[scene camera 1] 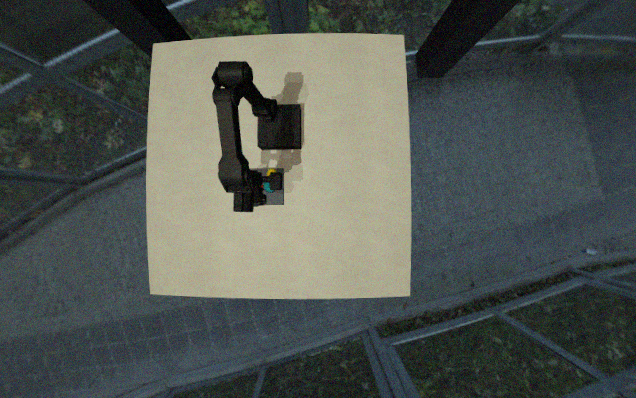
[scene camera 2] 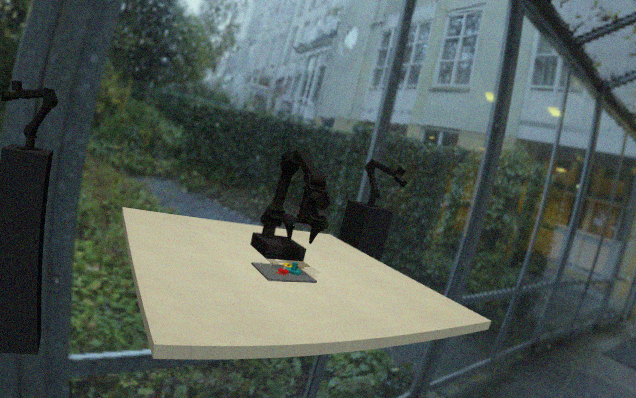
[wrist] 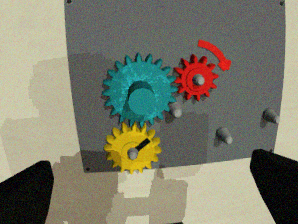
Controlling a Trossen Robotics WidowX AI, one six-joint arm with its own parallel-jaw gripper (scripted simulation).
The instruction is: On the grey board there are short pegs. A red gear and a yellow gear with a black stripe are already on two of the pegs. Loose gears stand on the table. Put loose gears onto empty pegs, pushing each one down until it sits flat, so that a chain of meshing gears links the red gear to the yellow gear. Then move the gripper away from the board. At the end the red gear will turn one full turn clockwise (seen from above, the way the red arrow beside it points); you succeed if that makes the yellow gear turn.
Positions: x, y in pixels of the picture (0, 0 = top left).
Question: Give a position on a teal gear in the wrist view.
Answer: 140, 90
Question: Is my gripper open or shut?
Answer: Open.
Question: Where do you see a red gear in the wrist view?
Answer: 185, 74
